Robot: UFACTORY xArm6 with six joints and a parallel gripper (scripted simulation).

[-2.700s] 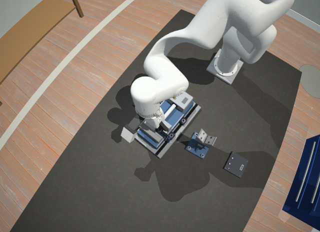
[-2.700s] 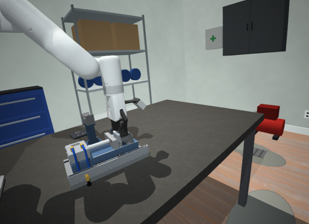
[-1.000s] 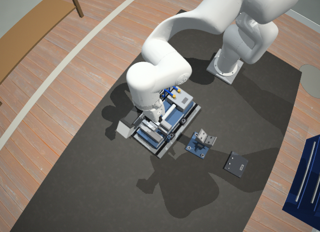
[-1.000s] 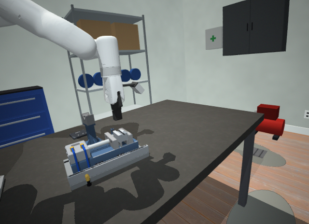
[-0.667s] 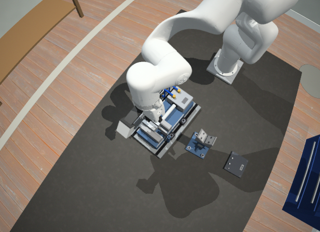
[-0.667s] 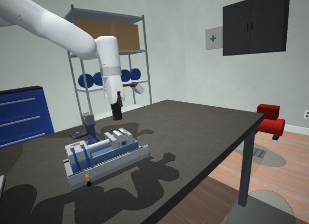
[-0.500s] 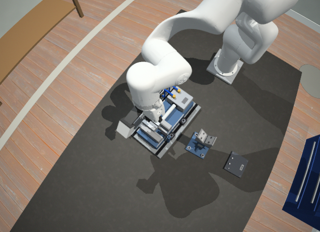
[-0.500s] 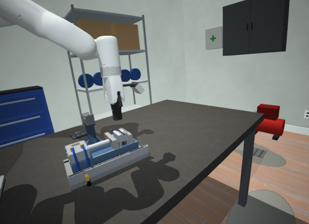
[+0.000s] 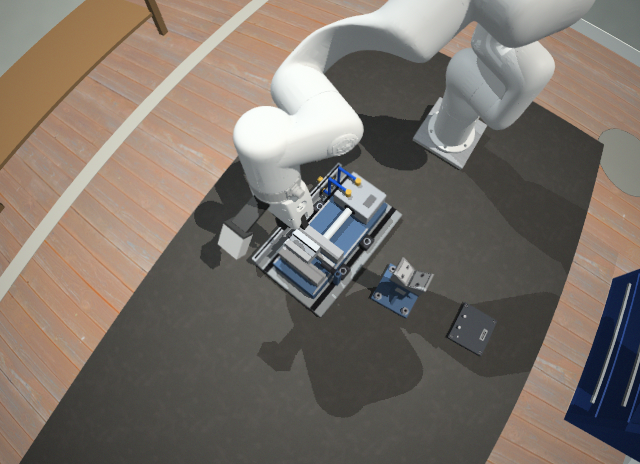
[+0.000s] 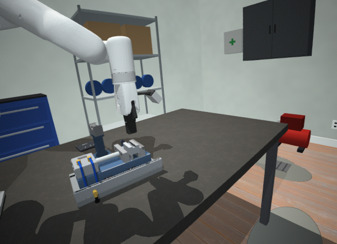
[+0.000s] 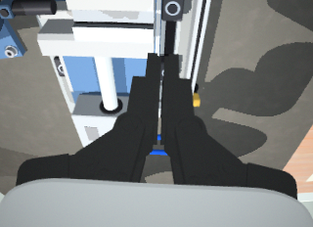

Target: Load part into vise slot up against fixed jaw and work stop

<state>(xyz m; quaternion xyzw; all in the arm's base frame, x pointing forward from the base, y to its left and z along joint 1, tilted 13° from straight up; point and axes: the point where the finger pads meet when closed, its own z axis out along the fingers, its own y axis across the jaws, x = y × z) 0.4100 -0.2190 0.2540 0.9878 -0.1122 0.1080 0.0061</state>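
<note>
Now: the part 8 cm below my hand, 4 cm to the left of it and 1 cm ahead of it. Also, from my hand: moving jaw: 11 cm below, 6 cm to the left, 2 cm behind; fixed jaw: 11 cm below, 5 cm to the left, 5 cm ahead; work stop: 10 cm to the left, 9 cm below, 3 cm ahead.
</note>
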